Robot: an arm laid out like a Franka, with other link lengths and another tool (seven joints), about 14 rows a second.
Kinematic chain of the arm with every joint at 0, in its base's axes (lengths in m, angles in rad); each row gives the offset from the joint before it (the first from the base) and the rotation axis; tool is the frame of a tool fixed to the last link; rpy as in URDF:
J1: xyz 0 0 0.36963 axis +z
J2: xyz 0 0 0 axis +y
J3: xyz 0 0 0.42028 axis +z
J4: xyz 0.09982 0 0 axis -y
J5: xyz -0.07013 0 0.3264 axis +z
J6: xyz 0 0 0 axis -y
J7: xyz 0.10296 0 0 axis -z
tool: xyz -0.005 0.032 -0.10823 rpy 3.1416 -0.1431 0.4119
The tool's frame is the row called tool.
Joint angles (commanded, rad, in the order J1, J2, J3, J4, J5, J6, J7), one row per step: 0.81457 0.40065 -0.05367 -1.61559 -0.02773 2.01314 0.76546; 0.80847 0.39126 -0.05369 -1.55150 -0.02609 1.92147 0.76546; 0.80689 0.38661 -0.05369 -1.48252 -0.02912 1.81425 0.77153; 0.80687 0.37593 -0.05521 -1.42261 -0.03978 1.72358 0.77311; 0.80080 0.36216 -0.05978 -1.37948 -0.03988 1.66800 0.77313; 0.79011 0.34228 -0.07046 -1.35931 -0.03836 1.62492 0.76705; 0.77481 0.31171 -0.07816 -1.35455 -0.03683 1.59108 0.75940; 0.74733 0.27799 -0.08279 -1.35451 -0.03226 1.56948 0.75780; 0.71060 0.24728 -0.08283 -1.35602 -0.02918 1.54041 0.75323; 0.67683 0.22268 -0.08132 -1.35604 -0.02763 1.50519 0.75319; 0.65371 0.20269 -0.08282 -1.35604 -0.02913 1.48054 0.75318
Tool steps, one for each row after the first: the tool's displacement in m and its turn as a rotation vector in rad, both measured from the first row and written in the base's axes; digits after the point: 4 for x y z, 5 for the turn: 0.0028 -0.0033 0.0243 -0.01179 0.01377 -0.00960; 0.0023 -0.0059 0.0458 -0.03744 0.03521 -0.01987; 0.0002 -0.0106 0.0695 -0.05927 0.04185 -0.02400; 0.0015 -0.0189 0.0920 -0.05902 0.04016 -0.03682; 0.0046 -0.0342 0.1099 -0.06138 0.04244 -0.05388; 0.0056 -0.0532 0.1289 -0.05901 0.04319 -0.07093; 0.0098 -0.0770 0.1489 -0.04593 0.03888 -0.10273; 0.0149 -0.1038 0.1649 -0.04098 0.04350 -0.13645; 0.0179 -0.1277 0.1766 -0.04402 0.05496 -0.17025; 0.0193 -0.1461 0.1863 -0.04640 0.05908 -0.19594
